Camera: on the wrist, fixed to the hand. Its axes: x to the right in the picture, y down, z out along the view.
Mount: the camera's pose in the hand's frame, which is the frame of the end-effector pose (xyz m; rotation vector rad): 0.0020 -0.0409 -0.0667 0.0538 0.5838 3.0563
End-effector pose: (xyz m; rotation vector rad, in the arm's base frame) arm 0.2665 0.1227 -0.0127 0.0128 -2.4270 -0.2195
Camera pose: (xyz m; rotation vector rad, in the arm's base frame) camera 0.3061 0.0719 0.0318 -2.4228 0.1206 0.9591
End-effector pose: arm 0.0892 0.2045 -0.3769 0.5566 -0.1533 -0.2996
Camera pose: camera 0.0963 0.2039 -0.4548 -0.0737 -0.2686 2.7903
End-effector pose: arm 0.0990 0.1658 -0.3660 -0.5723 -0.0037 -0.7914
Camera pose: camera 0.0592 0.1091 -0.4024 0.2051 1.0896 2.0574
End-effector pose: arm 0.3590 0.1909 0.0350 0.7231 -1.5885 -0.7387
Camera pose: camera 0.4270 0.1598 0.0117 -1.4749 -0.5219 1.5841
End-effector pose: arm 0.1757 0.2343 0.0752 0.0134 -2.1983 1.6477
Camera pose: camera 0.2037 0.2838 0.1289 2.1916 -0.0765 -0.5383
